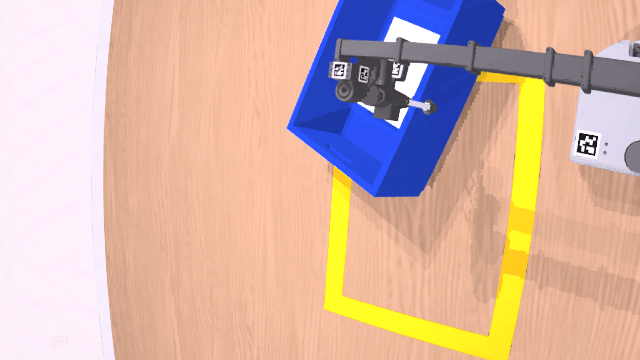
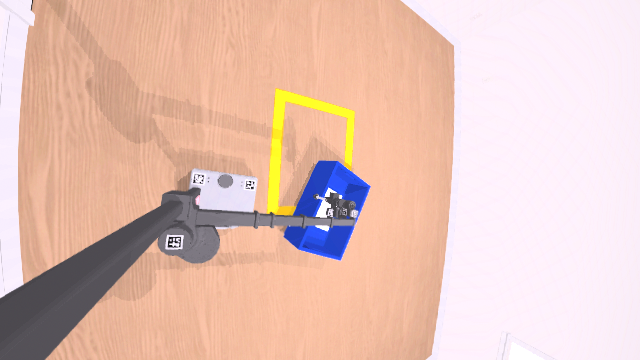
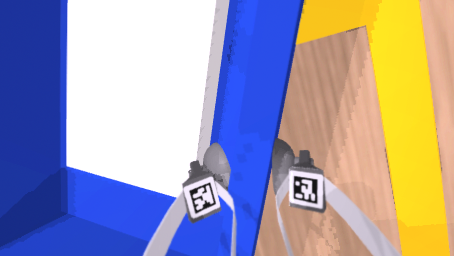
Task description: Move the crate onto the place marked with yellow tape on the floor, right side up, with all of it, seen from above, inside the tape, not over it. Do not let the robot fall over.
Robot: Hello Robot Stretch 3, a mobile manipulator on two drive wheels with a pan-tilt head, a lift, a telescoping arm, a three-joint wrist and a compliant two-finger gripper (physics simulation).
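Pixels of known places: gripper, fingertip midpoint: point(image 1: 423, 105) point(image 2: 318, 196); robot's base, link origin: point(image 1: 637, 155) point(image 2: 225, 180).
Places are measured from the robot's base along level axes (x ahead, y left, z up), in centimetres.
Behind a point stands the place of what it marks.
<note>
The blue crate point(image 1: 420, 145) {x 8.0, y -56.3, z 18.1 cm} point(image 2: 309, 200) {x -5.7, y -51.6, z 17.0 cm} point(image 3: 260, 75) is right side up, with a white panel on its inside bottom. It looks raised, its shadow set off from it on the floor. My gripper point(image 1: 429, 106) {x -2.3, y -55.4, z 21.6 cm} point(image 2: 316, 196) {x -2.3, y -55.4, z 21.6 cm} point(image 3: 247, 160) {x -2.3, y -55.4, z 21.6 cm} is shut on the crate's long wall nearest my base, one fingertip inside and one outside. The yellow tape outline point(image 1: 528, 150) {x 4.5, y -30.8, z 0.1 cm} point(image 2: 275, 165) {x 14.6, y -30.1, z 0.1 cm} point(image 3: 407, 100) lies on the floor. The crate is turned at an angle to it and, as seen, overlaps one end and sticks out past it. The crate hides one tape corner.
My base point(image 1: 600, 112) {x -8.0, y -11.0, z 15.9 cm} point(image 2: 225, 197) {x -8.5, y -1.0, z 16.0 cm} stands beside the tape's long side, near the end that the crate overlaps. My extended arm point(image 1: 435, 52) {x -10.5, y -37.1, z 57.3 cm} point(image 2: 290, 220) {x -10.0, y -24.4, z 57.6 cm} crosses above the crate. A pale wall point(image 1: 45, 150) {x 44.2, y -281.0, z 40.8 cm} point(image 2: 525, 150) {x 74.5, y -277.8, z 77.0 cm} stands beyond the crate, past a strip of wooden floor point(image 1: 215, 200) {x 48.1, y -156.9, z 0.1 cm}.
</note>
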